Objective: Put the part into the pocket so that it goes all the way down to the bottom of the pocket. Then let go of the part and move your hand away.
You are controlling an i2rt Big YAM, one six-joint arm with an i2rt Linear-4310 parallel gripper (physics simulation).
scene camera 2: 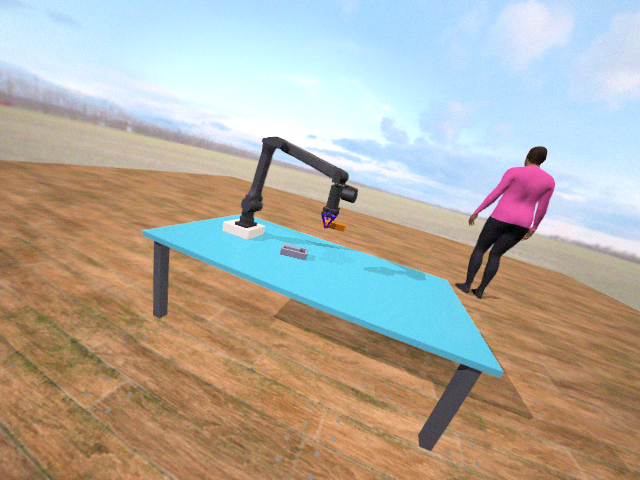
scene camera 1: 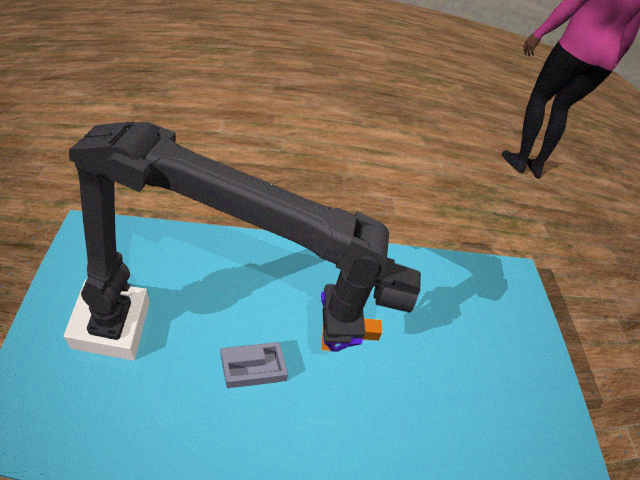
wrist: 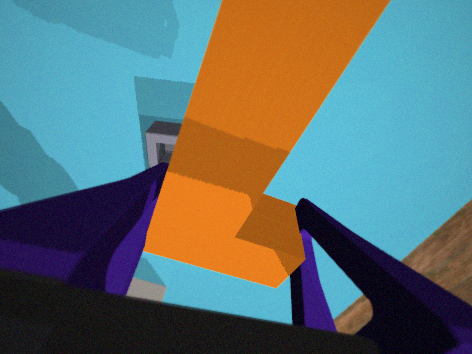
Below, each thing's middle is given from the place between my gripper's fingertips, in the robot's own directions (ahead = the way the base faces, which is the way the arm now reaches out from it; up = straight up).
Scene:
Now: the grey pocket block (scene camera 1: 249, 365) 19 cm below my hand, 15 cm behind it and 3 cm to the left of it. Also, from my hand: orange L-shaped part (wrist: 263, 78) (3 cm ahead, 1 cm above).

